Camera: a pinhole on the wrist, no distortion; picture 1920 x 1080 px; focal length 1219.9 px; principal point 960.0 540.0 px. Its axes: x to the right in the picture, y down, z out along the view. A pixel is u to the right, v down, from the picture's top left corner.
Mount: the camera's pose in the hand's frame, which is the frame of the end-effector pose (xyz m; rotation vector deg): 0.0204 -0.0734 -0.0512 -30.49 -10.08 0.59
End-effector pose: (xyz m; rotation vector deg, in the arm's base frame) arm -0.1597 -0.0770 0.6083 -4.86 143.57 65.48
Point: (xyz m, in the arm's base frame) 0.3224 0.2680 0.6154
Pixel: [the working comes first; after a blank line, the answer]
In the camera's frame: -0.3407 -0.0669 0.5632

222.0 395.0
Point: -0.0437 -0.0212 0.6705
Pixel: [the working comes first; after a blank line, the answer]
In the camera's frame: -0.1202 0.0608 0.1685

90.0 980.3
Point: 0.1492 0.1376 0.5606
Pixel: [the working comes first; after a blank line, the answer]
In the camera's frame: -0.2008 -0.0783 0.3891

330.6 294.6
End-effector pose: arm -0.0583 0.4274 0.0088 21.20 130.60 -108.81
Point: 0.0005 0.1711 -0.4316
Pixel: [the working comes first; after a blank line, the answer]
In the camera's frame: 0.1075 0.2065 0.5539

1196.8 994.8
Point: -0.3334 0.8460 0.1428
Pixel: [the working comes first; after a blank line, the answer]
In the camera's frame: 0.1767 0.1449 -0.3886

behind the camera
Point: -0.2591 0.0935 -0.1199
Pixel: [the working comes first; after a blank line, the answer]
In the camera's frame: 0.2457 -0.1308 0.3598

1793.3 96.5
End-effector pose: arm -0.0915 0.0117 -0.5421 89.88 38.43 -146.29
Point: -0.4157 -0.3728 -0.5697
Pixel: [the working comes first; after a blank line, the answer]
In the camera's frame: 0.1882 0.0601 0.5473

1379.6 674.0
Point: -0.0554 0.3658 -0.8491
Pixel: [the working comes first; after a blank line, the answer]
In the camera's frame: 0.2348 0.0136 -0.3182

behind the camera
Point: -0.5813 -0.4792 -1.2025
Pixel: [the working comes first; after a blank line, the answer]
In the camera's frame: 0.7911 0.3341 0.5205

outside the picture
